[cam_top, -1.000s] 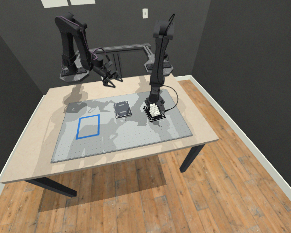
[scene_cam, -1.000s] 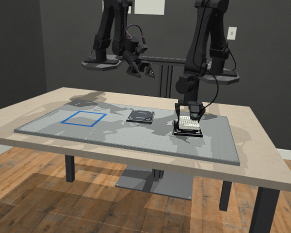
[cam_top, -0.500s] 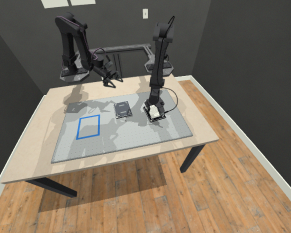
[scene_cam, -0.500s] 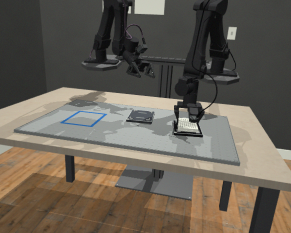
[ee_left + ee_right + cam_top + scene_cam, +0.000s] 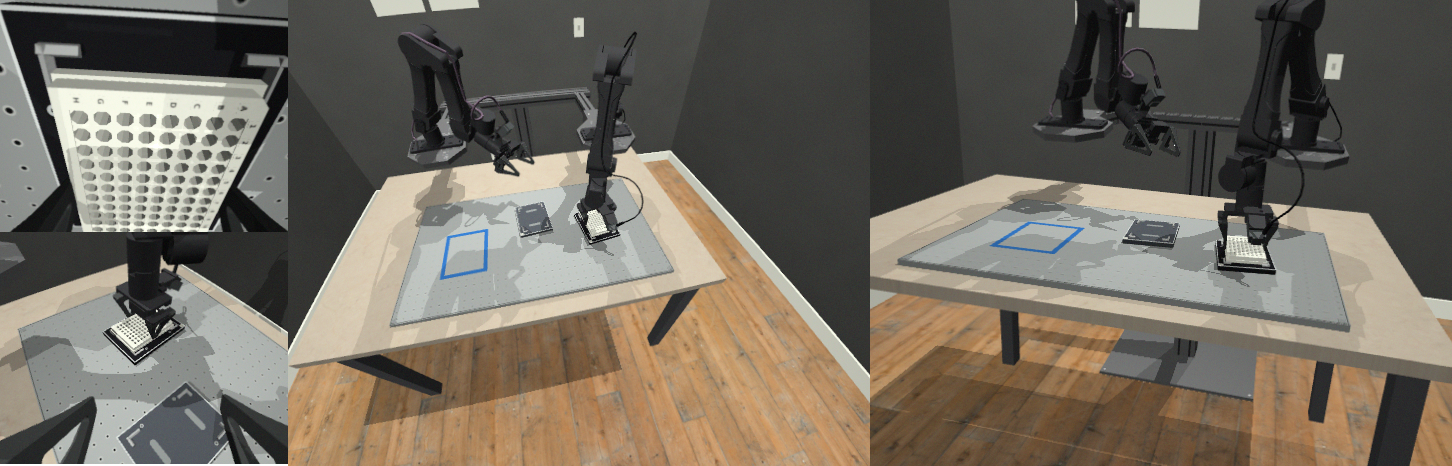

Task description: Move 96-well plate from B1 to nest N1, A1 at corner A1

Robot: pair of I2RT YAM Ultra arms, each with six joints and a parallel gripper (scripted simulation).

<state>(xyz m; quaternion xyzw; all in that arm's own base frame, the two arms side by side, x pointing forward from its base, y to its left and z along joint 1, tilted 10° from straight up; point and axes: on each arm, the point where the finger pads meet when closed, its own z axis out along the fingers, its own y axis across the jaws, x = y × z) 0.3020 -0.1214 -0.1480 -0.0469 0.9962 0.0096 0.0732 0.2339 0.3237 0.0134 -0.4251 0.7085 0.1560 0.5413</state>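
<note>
My left hand is 20 mm above the black plate nest and 10 mm short of it. Also, from my left hand: white 96-well plate (10 mm below).
</note>
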